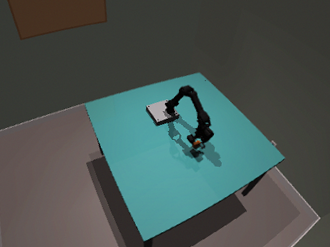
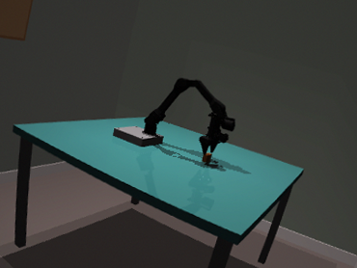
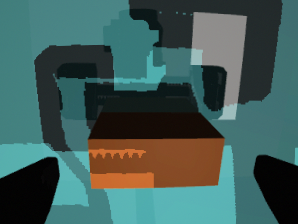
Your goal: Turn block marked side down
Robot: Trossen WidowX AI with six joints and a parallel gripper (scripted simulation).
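My gripper tip is 1 cm past the orange block and 2 cm above it.
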